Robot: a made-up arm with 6 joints.
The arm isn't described. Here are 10 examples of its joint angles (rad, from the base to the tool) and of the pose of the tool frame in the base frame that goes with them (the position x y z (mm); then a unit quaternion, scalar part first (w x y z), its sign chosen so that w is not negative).
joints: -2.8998 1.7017 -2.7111 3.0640 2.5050 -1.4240
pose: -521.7 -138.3 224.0 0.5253 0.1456 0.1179 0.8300
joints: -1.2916 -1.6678 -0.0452 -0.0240 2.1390 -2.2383
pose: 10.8 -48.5 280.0 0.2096 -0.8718 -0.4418 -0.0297
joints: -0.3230 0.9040 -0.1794 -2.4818 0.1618 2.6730
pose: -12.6 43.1 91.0 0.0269 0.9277 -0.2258 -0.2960
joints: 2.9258 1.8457 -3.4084 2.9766 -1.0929 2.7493
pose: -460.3 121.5 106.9 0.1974 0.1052 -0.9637 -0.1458
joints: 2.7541 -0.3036 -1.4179 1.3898 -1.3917 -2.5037
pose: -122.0 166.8 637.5 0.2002 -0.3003 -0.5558 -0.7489
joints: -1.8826 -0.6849 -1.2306 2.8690 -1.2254 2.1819
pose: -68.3 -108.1 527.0 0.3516 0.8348 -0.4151 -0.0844
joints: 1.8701 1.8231 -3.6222 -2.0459 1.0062 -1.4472
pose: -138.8 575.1 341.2 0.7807 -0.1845 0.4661 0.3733
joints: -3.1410 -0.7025 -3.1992 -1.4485 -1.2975 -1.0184
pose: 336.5 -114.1 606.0 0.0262 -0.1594 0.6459 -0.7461
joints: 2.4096 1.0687 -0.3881 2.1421 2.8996 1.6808
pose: -203.0 71.3 124.1 0.7751 0.0418 -0.4022 -0.4855
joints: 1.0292 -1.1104 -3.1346 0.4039 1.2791 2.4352
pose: -300.0 -444.0 600.0 0.9513 -0.1860 -0.0866 0.2302
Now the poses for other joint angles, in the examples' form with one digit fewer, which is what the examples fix.
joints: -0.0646 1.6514 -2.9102 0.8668 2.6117 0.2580
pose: 461 59 129 0.336 -0.723 -0.034 0.603
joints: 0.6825 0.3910 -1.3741 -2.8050 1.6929 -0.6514
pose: 419 295 430 0.960 -0.017 0.276 -0.043
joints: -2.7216 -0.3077 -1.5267 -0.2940 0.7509 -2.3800
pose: -316 -138 678 0.167 0.842 -0.104 -0.502
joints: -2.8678 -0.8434 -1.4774 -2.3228 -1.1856 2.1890
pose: -15 -95 625 0.595 0.504 -0.591 0.205
